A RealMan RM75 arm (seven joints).
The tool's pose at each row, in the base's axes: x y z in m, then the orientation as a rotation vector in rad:
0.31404, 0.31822, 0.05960, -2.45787, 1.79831, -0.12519
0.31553, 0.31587, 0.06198, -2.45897, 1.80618, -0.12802
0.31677, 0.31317, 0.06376, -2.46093, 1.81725, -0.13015
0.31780, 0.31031, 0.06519, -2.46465, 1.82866, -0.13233
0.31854, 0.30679, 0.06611, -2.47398, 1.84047, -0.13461
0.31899, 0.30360, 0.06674, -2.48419, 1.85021, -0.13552
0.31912, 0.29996, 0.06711, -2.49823, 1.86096, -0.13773
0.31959, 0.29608, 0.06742, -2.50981, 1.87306, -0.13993
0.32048, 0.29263, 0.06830, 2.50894, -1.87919, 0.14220
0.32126, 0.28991, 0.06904, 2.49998, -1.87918, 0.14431
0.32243, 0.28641, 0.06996, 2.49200, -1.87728, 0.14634
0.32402, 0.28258, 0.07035, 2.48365, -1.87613, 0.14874
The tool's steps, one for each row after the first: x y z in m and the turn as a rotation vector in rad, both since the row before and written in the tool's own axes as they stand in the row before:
0.00272, -0.00100, -0.00224, -0.00357, 0.00494, 0.00341
0.00297, -0.00058, -0.00168, -0.00597, 0.00611, 0.00466
0.00307, -0.00030, -0.00134, -0.00729, 0.00703, 0.00406
0.00361, 0.00022, -0.00085, -0.01112, 0.00970, 0.00187
0.00321, 0.00043, -0.00056, -0.01115, 0.00858, 0.00049
0.00354, 0.00089, -0.00029, -0.01368, 0.01134, -0.00064
0.00386, 0.00064, -0.00014, -0.01279, 0.01072, 0.00103
0.00361, 0.00008, -0.00064, -0.00769, 0.00745, 0.00299
0.00288, -0.00002, -0.00053, -0.00485, 0.00557, 0.00311
0.00375, -0.00019, -0.00061, -0.00509, 0.00572, 0.00176
0.00414, -0.00048, -0.00002, -0.00483, 0.00581, 0.00231

